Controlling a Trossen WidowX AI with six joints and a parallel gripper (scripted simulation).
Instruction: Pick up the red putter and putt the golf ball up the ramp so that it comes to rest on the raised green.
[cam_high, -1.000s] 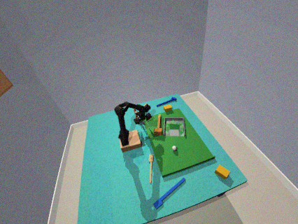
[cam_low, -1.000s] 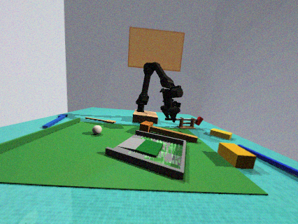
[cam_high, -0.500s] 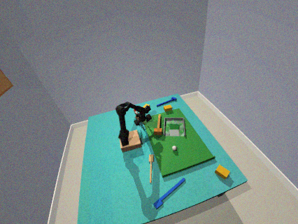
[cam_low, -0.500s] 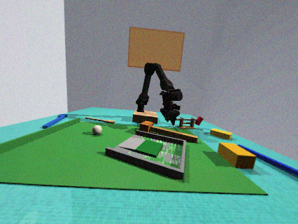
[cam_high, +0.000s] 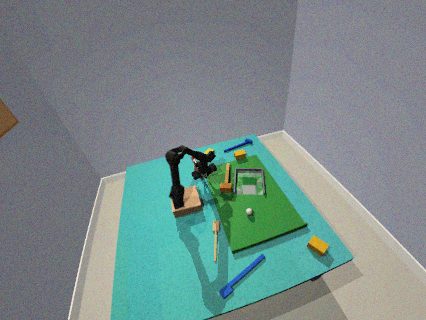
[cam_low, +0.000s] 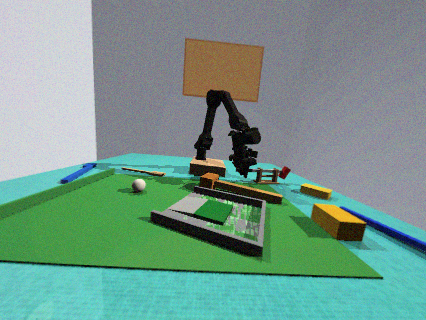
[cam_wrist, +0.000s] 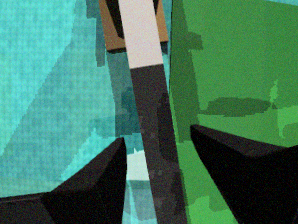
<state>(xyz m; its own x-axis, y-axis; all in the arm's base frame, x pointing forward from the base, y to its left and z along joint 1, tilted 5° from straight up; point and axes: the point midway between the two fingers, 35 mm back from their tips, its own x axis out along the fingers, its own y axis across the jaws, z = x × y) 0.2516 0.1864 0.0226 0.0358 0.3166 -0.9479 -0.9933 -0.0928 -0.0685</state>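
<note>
My gripper tip is now 110 mm to the right of the red putter, 30 mm below it and 20 mm past it. Also, from my gripper tip: white golf ball: 430 mm to the right, 160 mm ahead.
</note>
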